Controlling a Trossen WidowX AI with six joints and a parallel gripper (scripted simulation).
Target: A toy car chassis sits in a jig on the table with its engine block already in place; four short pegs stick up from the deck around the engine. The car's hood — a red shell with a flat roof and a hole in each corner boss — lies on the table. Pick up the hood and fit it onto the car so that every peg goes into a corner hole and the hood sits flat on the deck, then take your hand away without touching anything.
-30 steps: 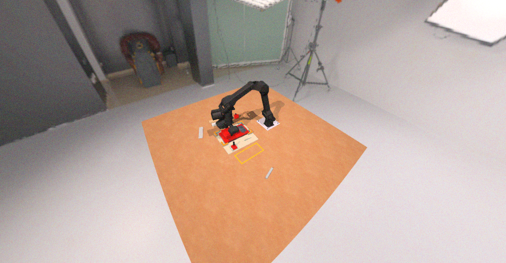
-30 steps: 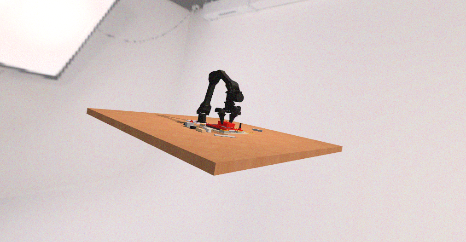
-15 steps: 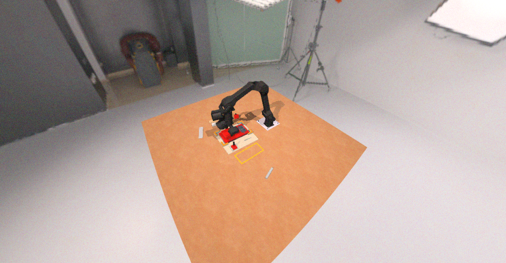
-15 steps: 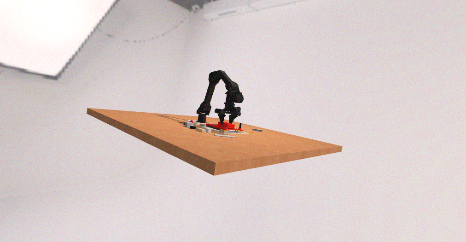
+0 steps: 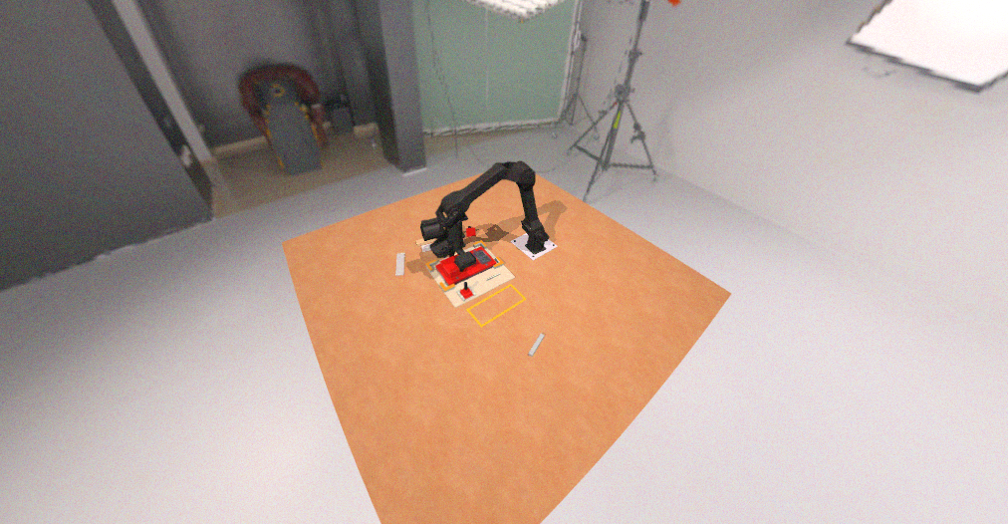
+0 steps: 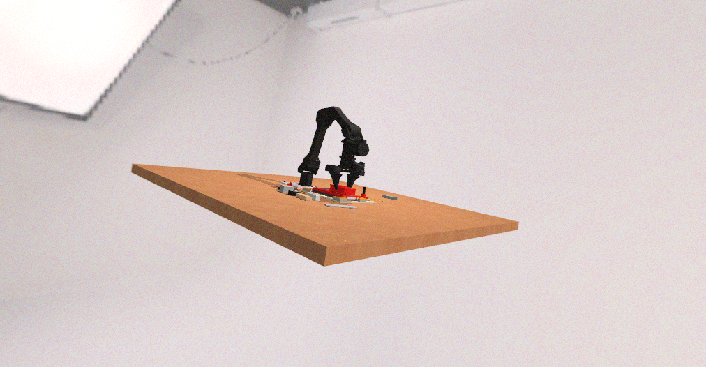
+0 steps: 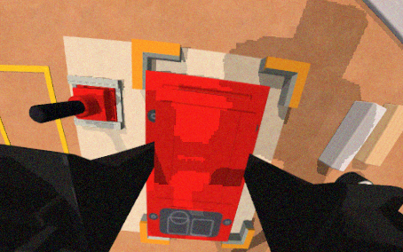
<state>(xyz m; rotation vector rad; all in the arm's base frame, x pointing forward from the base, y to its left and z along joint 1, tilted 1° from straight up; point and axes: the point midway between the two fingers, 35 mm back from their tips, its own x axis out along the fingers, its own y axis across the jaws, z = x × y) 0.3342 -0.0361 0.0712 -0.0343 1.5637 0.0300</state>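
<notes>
Now: gripper tip 10 mm below the red hood. The rest, counted from my gripper tip: grey engine block: 10 mm below; then cream jig: 30 mm below, 30 mm behind, 10 mm to the left.
</notes>
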